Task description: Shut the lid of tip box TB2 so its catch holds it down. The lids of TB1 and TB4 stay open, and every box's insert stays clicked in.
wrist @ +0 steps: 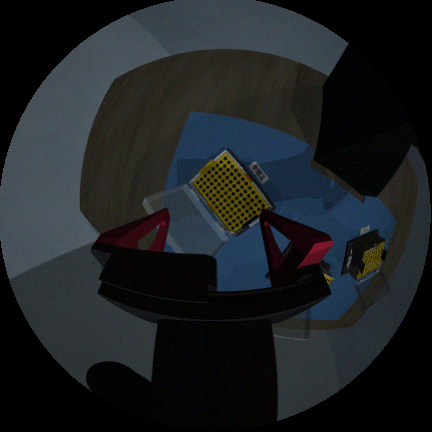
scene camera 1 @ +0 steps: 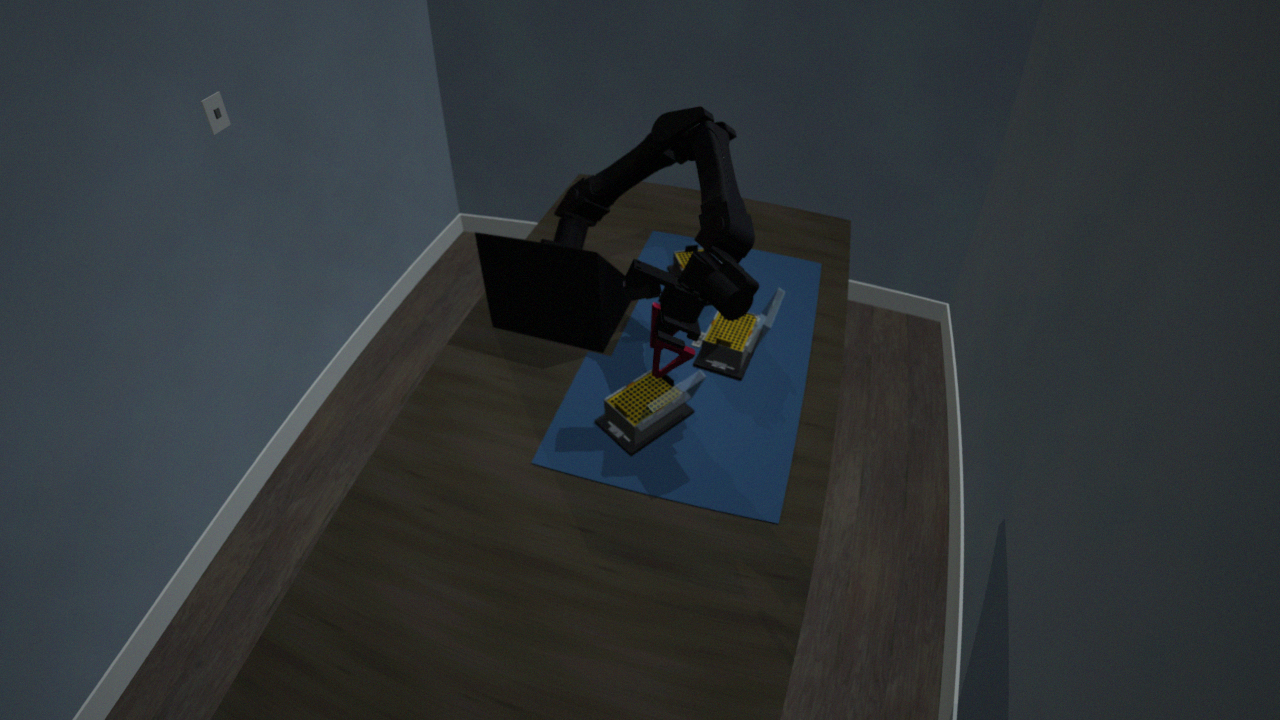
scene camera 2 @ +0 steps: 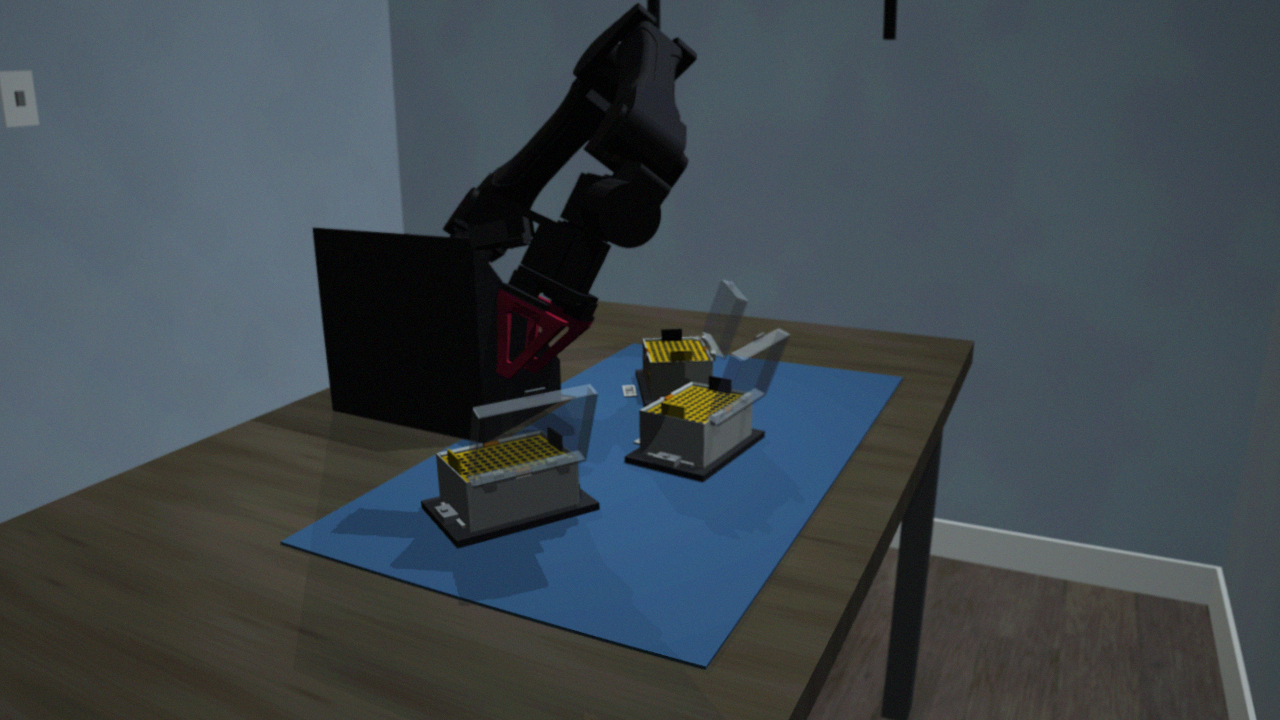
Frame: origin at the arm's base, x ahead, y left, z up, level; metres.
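Seen in the pictures: gripper, fingertip midpoint: (wrist: 214, 212) (scene camera 1: 654, 362) (scene camera 2: 517, 373); arm's base at its link origin: (scene camera 1: 564, 256) (scene camera 2: 447, 289).
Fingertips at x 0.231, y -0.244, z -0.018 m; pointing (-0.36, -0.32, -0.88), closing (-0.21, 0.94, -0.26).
Pixels of each thing's top centre, then the offset from my fingertips to it. Level surfaces: height alone.
- tip box labelled TB4 at its top centre: (scene camera 2: 505, 442) (wrist: 227, 193) (scene camera 1: 644, 391) 0.074 m down, 0.016 m back, 0.003 m right
- middle box at its top centre: (scene camera 2: 688, 395) (scene camera 1: 726, 323) 0.082 m down, 0.108 m ahead, 0.217 m left
- far box at its top centre: (scene camera 2: 676, 339) (scene camera 1: 699, 259) (wrist: 375, 262) 0.074 m down, 0.026 m ahead, 0.416 m left
- blue mat at its surface level: 0.148 m down
- wooden table at its surface level: 0.151 m down
The tip box labelled TB4 (scene camera 1: 644, 400) (scene camera 2: 510, 492) (wrist: 232, 192) has its clear lid (scene camera 2: 586, 416) (wrist: 187, 215) standing open. The middle box (scene camera 1: 729, 333) (scene camera 2: 675, 438) has its lid (scene camera 1: 772, 308) (scene camera 2: 759, 358) open; my finger hides most of it in the wrist view. The far box (scene camera 2: 677, 358) (wrist: 373, 260) has its lid (scene camera 2: 726, 313) open, and my arm partly covers it in camera 1. I cannot read which of these two is TB2. Yellow racks sit inside the boxes. My gripper (scene camera 1: 660, 358) (scene camera 2: 528, 365) (wrist: 214, 212) is open and empty, above the mat near TB4.
A large black block (scene camera 1: 546, 291) (scene camera 2: 393, 331) (wrist: 370, 120) stands beside my gripper, at the left edge of the blue mat (scene camera 1: 733, 465) (scene camera 2: 644, 573) (wrist: 200, 130). The mat lies on a wooden table (scene camera 1: 501, 555) (scene camera 2: 179, 608) (wrist: 130, 115).
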